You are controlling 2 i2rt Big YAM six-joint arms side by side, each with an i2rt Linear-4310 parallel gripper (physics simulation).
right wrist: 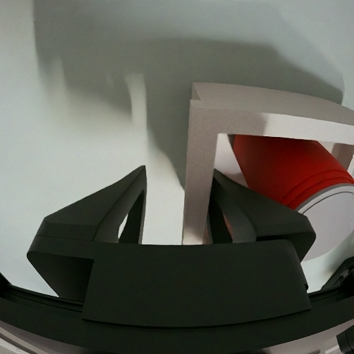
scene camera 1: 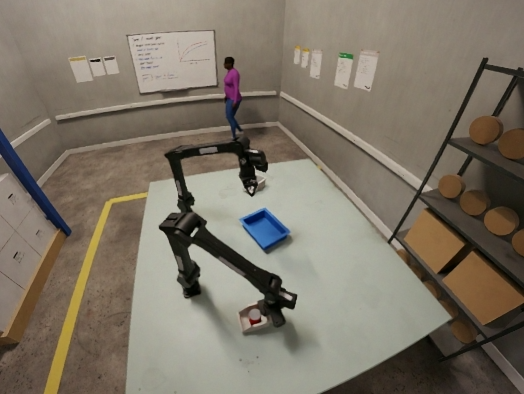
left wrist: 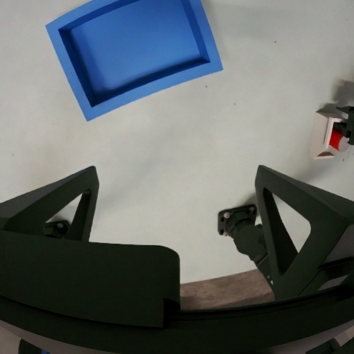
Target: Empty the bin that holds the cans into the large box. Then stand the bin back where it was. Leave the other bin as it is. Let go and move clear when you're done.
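Places are measured from the left arm's base along level axes (x ahead, y right, z down), in metres.
Pixels of known places: left gripper, fingertip midpoint: (scene camera 1: 249,191); right gripper, fingertip midpoint: (scene camera 1: 268,313); right arm's base at its link origin: (scene camera 1: 190,286).
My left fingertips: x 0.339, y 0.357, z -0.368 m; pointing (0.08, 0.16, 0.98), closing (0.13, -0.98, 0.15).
Observation:
Ahead of a thing's pixels: the offset from my left fingertips to its top centre. Level surfaces: height alone.
The pale bin @[dy +0.472, dx -0.177, dz +0.292 m] (scene camera 1: 242,321) (left wrist: 321,136) (right wrist: 197,150) stands upright on the table at the lower middle of the scene view. A red can @[dy +0.479, dx -0.173, dz +0.275 m] (scene camera 1: 255,316) (left wrist: 335,139) (right wrist: 282,165) with a pale grey lid leans inside it. My right gripper (scene camera 1: 271,317) (right wrist: 175,174) is partly open, its fingers on either side of one bin wall, with a gap visible beside the wall. The large blue box @[dy -0.015, dx +0.098, dz +0.305 m] (scene camera 1: 278,240) (left wrist: 155,88) is empty. My left gripper (scene camera 1: 251,192) (left wrist: 176,174) is wide open and empty, in front of the other pale bin @[dy -0.476, dx +0.222, dz +0.292 m] (scene camera 1: 261,183), whose contents are hidden.
The pale green table @[dz +0.368 m] (scene camera 1: 350,280) carries both arms' bases along its left side in the scene view. The blue box lies between the two bins. A dark shelf rack (scene camera 1: 434,159) stands beyond the table's right edge. A person (scene camera 1: 233,87) is by the back wall.

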